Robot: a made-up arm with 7 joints. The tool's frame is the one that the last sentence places.
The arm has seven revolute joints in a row. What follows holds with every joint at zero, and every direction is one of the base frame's. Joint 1 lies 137 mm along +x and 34 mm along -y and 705 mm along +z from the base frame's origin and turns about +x. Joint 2 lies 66 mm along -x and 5 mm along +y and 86 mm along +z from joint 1 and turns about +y. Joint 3 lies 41 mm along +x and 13 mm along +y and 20 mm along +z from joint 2 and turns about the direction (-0.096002, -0.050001, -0.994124). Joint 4 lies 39 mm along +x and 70 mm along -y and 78 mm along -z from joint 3 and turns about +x. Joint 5 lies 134 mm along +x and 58 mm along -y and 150 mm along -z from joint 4 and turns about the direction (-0.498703, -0.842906, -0.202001). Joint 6 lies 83 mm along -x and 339 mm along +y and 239 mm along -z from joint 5 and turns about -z. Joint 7 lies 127 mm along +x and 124 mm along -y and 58 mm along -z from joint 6 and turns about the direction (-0.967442, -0.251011, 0.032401). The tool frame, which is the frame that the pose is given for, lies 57 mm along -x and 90 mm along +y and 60 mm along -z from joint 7; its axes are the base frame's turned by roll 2.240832, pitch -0.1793 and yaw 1.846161 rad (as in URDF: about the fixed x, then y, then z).
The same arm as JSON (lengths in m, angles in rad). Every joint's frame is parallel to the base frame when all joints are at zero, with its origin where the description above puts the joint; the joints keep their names.
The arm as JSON. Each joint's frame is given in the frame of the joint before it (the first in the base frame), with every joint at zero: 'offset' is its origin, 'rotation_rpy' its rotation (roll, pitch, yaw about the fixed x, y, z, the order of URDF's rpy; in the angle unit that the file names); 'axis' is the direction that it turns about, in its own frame. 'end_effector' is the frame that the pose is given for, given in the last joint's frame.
{"length_unit": "m", "angle_unit": "rad", "chain": [{"id": "joint 1", "offset": [0.137, -0.034, 0.705], "rotation_rpy": [0.0, 0.0, 0.0], "axis": "+x"}, {"id": "joint 2", "offset": [-0.066, 0.005, 0.086], "rotation_rpy": [0.0, 0.0, 0.0], "axis": "+y"}, {"id": "joint 3", "offset": [0.041, 0.013, 0.02], "rotation_rpy": [0.0, 0.0, 0.0], "axis": [-0.096002, -0.050001, -0.994124]}, {"id": "joint 4", "offset": [0.039, -0.07, -0.078], "rotation_rpy": [0.0, 0.0, 0.0], "axis": "+x"}, {"id": "joint 5", "offset": [0.134, -0.058, -0.15], "rotation_rpy": [0.0, 0.0, 0.0], "axis": [-0.498703, -0.842906, -0.202001]}, {"id": "joint 6", "offset": [-0.083, 0.339, -0.239], "rotation_rpy": [0.0, 0.0, 0.0], "axis": "-z"}, {"id": "joint 7", "offset": [0.127, -0.124, -0.058], "rotation_rpy": [0.0, 0.0, 0.0], "axis": [-0.967442, -0.251011, 0.032401]}], "end_effector": {"offset": [-0.057, 0.09, -0.06], "rotation_rpy": [2.2408, -0.1793, 1.8462]}}
